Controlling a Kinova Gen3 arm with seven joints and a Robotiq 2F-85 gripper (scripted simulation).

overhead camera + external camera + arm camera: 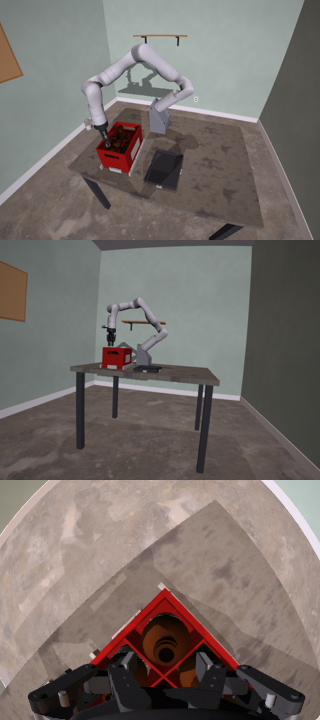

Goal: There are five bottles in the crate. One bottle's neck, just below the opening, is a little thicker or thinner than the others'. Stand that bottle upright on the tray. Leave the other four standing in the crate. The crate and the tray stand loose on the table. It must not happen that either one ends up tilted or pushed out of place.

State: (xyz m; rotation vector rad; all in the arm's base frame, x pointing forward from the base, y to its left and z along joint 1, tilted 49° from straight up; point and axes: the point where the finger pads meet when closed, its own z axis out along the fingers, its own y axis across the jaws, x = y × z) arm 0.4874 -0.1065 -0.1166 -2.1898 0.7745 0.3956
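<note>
Right now the crate is 110 mm below my hand, 90 mm behind it and 40 mm to the left of it. From my hand the other things lie so: dark tray: 340 mm to the left, 190 mm below, 60 mm behind.
</note>
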